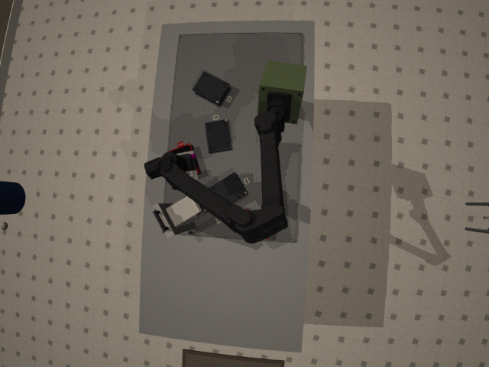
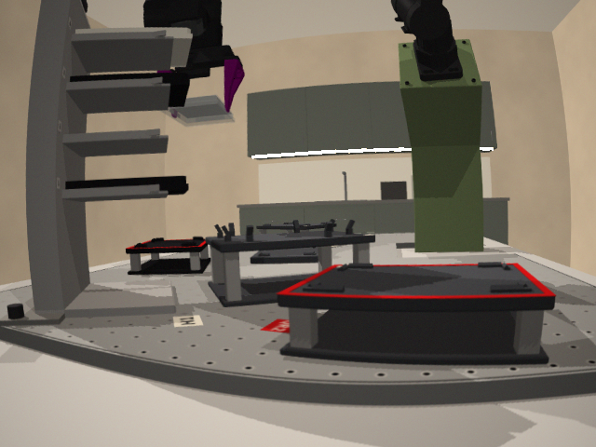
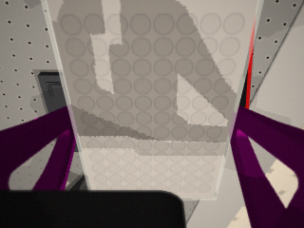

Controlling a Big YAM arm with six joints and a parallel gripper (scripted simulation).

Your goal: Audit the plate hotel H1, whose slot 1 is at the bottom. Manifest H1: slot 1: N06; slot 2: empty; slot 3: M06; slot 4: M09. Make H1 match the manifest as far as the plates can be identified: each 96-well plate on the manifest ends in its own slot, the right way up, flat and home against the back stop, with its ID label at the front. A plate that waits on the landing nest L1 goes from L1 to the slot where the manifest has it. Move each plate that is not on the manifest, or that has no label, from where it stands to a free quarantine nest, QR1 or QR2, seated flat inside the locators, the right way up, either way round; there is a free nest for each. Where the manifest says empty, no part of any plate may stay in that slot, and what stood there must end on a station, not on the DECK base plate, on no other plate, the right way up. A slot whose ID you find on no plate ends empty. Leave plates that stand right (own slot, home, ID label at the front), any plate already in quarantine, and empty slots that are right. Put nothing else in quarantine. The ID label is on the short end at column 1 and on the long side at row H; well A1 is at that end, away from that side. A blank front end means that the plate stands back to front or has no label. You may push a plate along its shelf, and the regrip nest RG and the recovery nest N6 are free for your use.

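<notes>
My gripper is now 21 cm above the quarantine nest QR1, 9 cm short of it and 4 cm to the left of it. The rest, counted from my hand: clear 96-well plate: right at my hand; white well plate: 19 cm to the left, 3 cm behind, 3 cm above; regrip nest RG: 19 cm below, 16 cm behind, 8 cm to the left.
</notes>
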